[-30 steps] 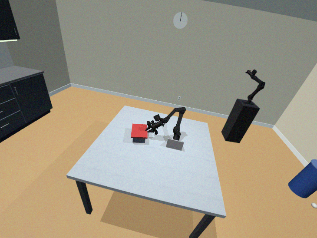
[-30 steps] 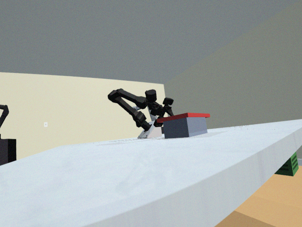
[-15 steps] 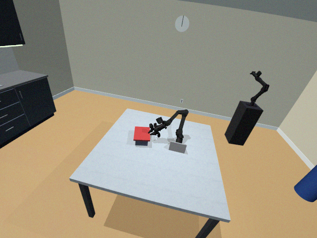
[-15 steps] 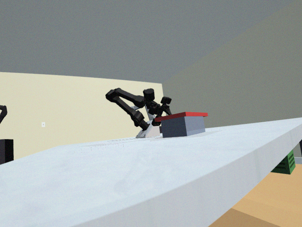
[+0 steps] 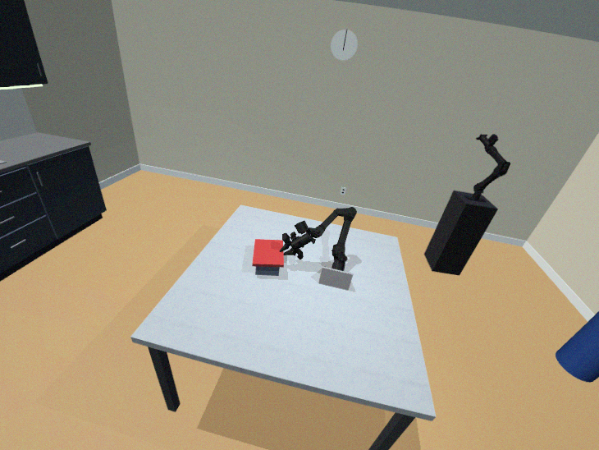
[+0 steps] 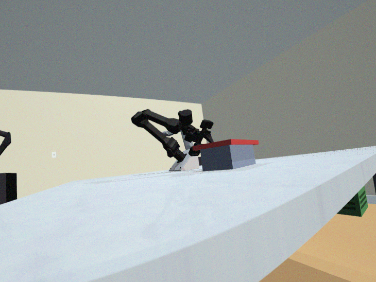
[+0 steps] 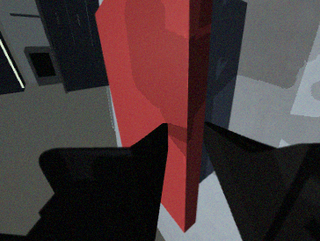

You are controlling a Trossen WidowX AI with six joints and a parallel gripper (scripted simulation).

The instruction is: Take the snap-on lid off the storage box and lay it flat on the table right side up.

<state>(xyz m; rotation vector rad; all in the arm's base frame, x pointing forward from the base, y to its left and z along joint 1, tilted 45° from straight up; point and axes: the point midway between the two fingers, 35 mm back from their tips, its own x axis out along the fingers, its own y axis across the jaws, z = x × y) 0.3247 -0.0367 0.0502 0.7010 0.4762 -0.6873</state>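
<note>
The red lid lies 7 cm ahead of my gripper tip and 1 cm to the left of it. Round my gripper tip: grey storage box (7 cm ahead, 4 cm below, 1 cm to the left).
</note>
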